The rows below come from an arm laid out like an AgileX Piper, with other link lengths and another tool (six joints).
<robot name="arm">
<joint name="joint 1" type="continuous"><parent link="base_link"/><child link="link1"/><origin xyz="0.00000 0.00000 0.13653" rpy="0.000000 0.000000 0.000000"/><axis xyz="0 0 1"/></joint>
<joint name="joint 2" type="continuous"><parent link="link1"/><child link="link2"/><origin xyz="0.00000 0.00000 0.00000" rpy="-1.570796 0.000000 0.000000"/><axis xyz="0 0 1"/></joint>
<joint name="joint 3" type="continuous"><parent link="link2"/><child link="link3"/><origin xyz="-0.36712 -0.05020 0.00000" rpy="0.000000 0.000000 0.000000"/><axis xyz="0 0 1"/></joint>
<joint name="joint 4" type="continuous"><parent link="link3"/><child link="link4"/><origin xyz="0.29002 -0.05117 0.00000" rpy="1.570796 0.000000 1.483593"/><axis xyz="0 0 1"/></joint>
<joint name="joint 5" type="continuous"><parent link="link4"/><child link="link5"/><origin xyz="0.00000 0.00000 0.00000" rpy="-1.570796 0.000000 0.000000"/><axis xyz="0 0 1"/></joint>
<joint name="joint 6" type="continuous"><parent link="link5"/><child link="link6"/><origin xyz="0.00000 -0.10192 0.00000" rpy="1.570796 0.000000 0.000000"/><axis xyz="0 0 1"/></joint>
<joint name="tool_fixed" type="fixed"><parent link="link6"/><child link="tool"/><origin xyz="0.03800 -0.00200 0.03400" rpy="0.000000 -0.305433 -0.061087"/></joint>
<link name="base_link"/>
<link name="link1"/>
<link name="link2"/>
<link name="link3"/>
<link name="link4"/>
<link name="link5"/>
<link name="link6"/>
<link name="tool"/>
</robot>
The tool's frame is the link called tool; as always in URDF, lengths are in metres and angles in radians. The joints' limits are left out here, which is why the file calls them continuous.
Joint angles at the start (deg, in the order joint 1, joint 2, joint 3, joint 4, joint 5, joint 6):
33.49, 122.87, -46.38, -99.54, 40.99, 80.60
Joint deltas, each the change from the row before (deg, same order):
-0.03, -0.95, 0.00, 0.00, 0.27, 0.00
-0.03, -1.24, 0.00, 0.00, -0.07, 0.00
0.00, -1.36, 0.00, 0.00, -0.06, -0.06
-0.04, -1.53, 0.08, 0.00, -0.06, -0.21
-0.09, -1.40, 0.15, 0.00, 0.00, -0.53
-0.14, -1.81, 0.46, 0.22, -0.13, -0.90
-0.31, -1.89, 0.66, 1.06, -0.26, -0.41
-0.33, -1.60, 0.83, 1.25, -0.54, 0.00
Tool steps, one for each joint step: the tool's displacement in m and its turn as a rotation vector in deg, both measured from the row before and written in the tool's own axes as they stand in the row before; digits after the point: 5 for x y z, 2 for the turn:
-0.00301, -0.00531, -0.00287, 0.74, -0.57, 0.43
-0.00415, -0.00595, -0.00363, 0.58, -0.84, 0.68
-0.00469, -0.00645, -0.00407, 0.62, -0.95, 0.67
-0.00461, -0.00735, -0.00471, 0.64, -0.98, 0.59
-0.00346, -0.00711, -0.00440, 0.52, -0.79, 0.19
-0.00246, -0.00826, -0.00647, 0.39, -0.71, 0.12
0.00041, -0.00736, -0.00754, 0.48, -0.01, 1.30
0.00252, -0.00440, -0.00709, 0.13, 0.35, 1.70

